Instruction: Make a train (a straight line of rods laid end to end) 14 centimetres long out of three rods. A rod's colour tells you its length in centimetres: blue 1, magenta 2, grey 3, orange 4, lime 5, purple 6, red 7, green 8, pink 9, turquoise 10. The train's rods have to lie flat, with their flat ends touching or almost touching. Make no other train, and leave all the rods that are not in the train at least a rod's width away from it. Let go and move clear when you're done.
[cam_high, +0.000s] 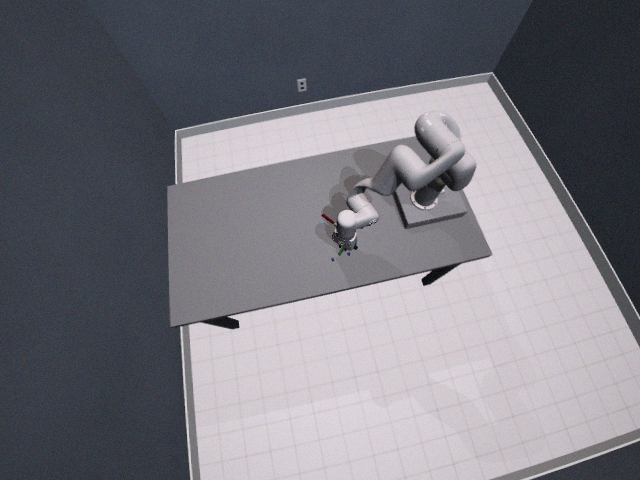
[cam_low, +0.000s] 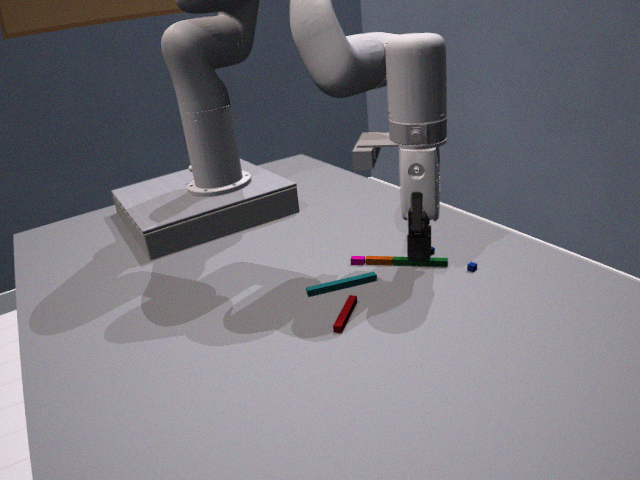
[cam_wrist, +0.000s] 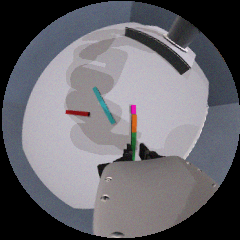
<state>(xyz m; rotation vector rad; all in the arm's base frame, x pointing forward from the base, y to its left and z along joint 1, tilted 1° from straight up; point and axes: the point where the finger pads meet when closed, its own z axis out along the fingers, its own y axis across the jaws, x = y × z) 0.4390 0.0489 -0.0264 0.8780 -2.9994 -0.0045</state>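
Now: the green rod 30 mm below my hand. From my hand the other things lie so: turquoise rod (120 mm to the right, 50 mm behind, 30 mm below); orange rod (50 mm behind, 30 mm to the right, 30 mm below); magenta rod (80 mm behind, 50 mm to the right, 30 mm below).
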